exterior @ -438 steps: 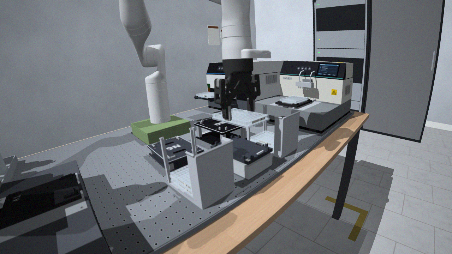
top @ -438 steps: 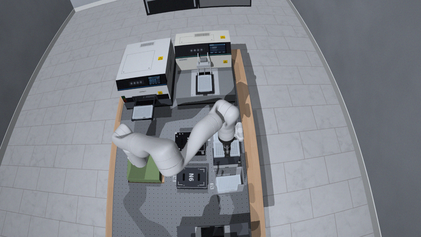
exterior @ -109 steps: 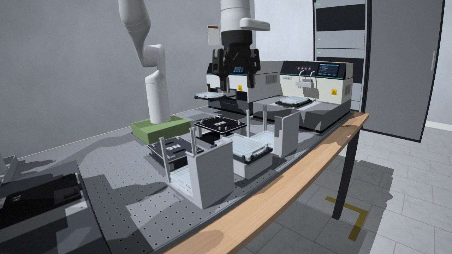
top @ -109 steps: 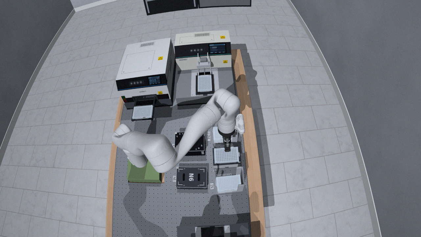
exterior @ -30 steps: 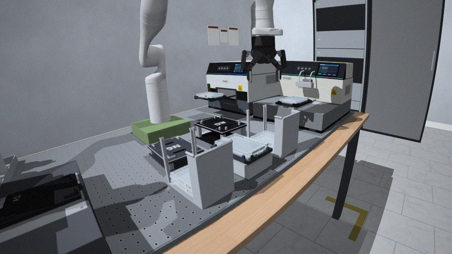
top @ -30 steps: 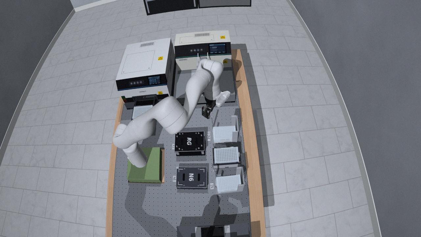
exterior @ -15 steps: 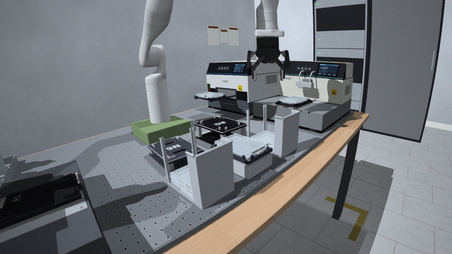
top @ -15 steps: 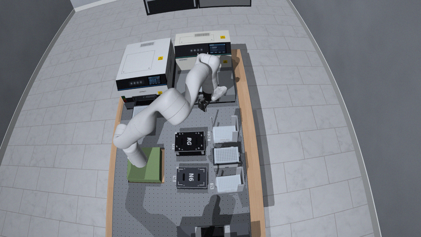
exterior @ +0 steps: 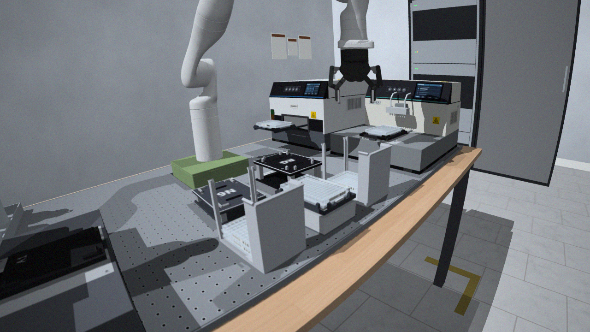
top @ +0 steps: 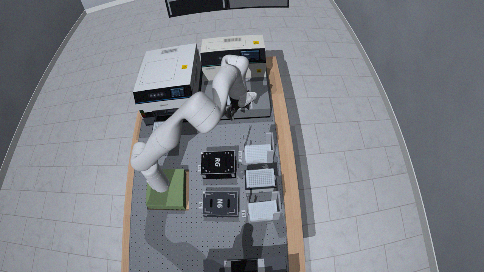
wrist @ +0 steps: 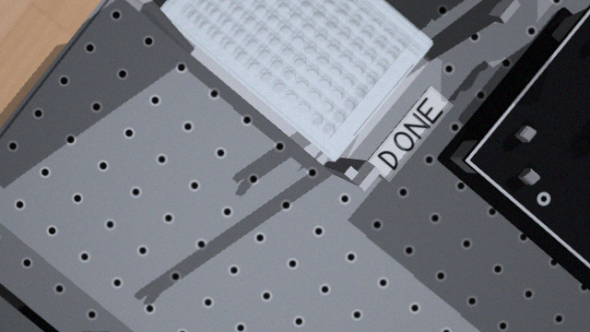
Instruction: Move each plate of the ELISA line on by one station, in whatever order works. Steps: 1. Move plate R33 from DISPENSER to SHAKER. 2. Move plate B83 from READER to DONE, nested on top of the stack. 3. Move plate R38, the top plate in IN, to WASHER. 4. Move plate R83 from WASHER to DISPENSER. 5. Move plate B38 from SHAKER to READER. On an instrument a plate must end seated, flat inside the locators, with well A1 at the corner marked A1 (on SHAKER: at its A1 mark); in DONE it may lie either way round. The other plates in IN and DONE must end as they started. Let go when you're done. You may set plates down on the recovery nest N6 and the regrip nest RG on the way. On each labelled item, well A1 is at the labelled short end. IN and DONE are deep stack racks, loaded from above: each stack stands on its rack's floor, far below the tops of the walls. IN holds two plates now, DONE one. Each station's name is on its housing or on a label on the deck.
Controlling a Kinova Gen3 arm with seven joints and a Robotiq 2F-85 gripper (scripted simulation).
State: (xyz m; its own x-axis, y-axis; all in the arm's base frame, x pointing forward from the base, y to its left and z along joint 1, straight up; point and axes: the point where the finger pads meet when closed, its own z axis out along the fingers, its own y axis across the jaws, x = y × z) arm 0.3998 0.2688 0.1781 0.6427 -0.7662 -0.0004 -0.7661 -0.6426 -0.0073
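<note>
Now: hand 30 mm past the plate R83, 210 mm to the right of it and 120 mm above it. Also, from my hand: RG nest: 120 mm behind, 160 mm to the right, 160 mm below; plate B83: 80 mm ahead, 100 mm to the right, 190 mm below; washer nest: 30 mm behind, 210 mm to the left, 130 mm below.
</note>
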